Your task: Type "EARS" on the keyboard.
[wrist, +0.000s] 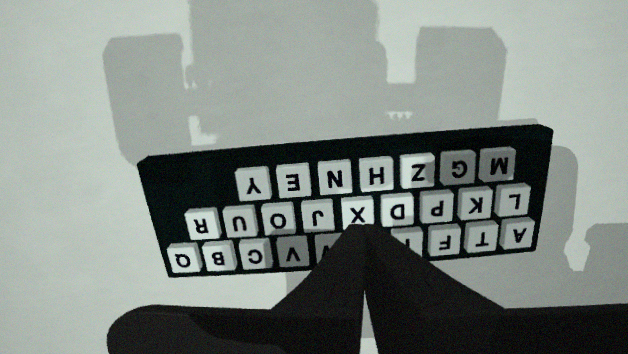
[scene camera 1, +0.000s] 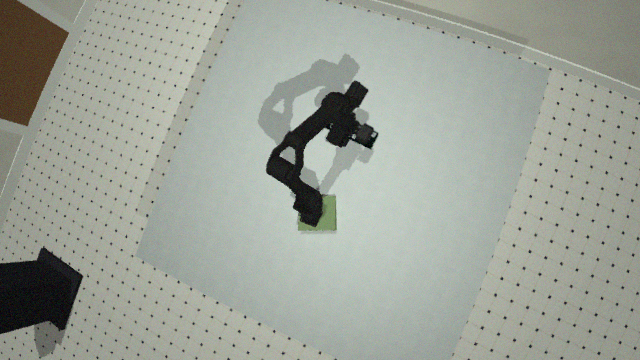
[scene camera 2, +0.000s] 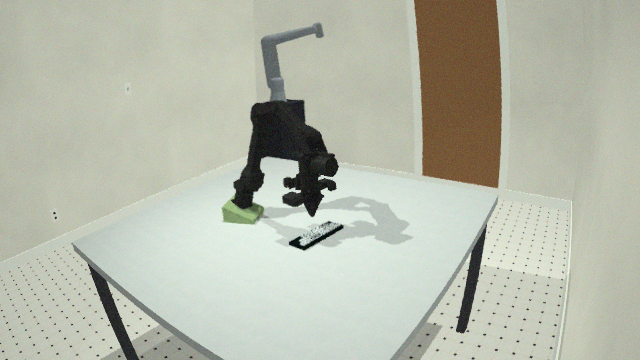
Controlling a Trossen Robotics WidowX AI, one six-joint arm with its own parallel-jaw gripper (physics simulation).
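Places are measured from the arm's base along level axes (x ahead, y left, z up), in centimetres.
Pixels of known places: gripper, fingertip midpoint: [wrist: 361, 237] [scene camera 1: 347, 129] [scene camera 2: 312, 216]; arm's base at its link origin: [scene camera 1: 311, 216] [scene camera 2: 241, 203].
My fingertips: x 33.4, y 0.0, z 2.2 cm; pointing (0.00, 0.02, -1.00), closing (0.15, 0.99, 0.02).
For each thing: its top centre in the pictures, then the offset to it from my fingertips. Level surfaces: height alone.
- keyboard at its top centre: [wrist: 348, 215] [scene camera 2: 316, 232] [scene camera 1: 350, 129] dy -0.3, dx +1.7, dz -5.0 cm
- E key at its top centre: [wrist: 293, 182] dy -2.5, dx -0.3, dz -5.0 cm
- R key at its top centre: [wrist: 201, 226] dy -7.3, dx +1.2, dz -5.0 cm
- X key at its top centre: [wrist: 358, 215] dy +0.2, dx +1.7, dz -5.0 cm
- pale table at its surface level: dz -6.7 cm
The keyboard [scene camera 1: 371, 145] [scene camera 2: 317, 235] [wrist: 170, 187] is a black board with white letter keys; its letters look upside down in the wrist view. In scene camera 1 the arm hides most of it. The E key [wrist: 293, 182] is in the top row, the R key [wrist: 201, 225] at the left of the middle row, and the A key [wrist: 518, 235] at the right end of the bottom row. The S key is hidden behind the fingers. My gripper [scene camera 2: 312, 213] [wrist: 361, 237] is shut and empty, above the keyboard, its tips overlapping the lower edge of the X key [wrist: 357, 212] in the wrist view.
The arm's base sits on a green block [scene camera 1: 328, 215] [scene camera 2: 241, 213] on the pale table [scene camera 1: 425, 225] [scene camera 2: 280, 295]. The arm's shadow falls on the table and across some keys. A grey jointed arm-like thing [scene camera 2: 270, 60] shows behind the robot.
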